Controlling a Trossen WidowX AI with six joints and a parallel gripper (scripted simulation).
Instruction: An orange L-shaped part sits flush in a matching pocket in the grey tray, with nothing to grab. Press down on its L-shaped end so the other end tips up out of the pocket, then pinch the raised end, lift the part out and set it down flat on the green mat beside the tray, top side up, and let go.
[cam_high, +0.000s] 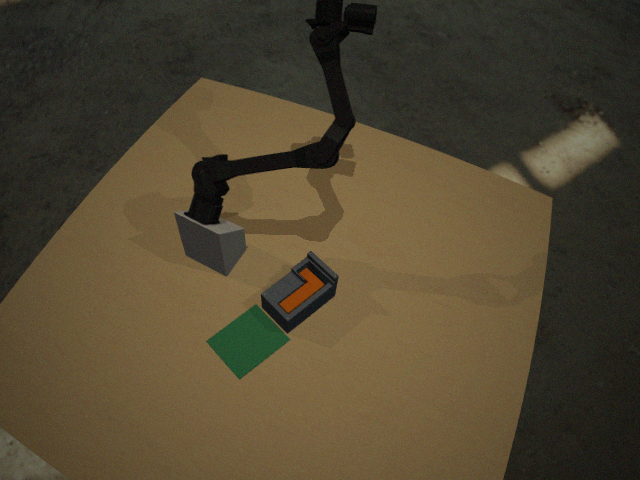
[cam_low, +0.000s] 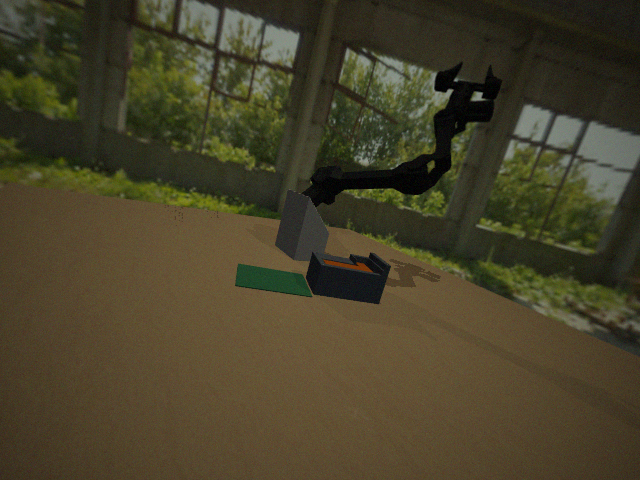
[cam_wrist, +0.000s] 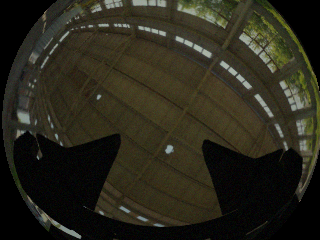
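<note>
The orange L-shaped part lies 640 mm below my gripper tip, 430 mm to the right of it and 220 mm ahead of it. From my gripper tip the other things lie so: green mat: 700 mm below, 590 mm to the right, 170 mm ahead; then tray: 700 mm below, 440 mm to the right, 220 mm ahead.
</note>
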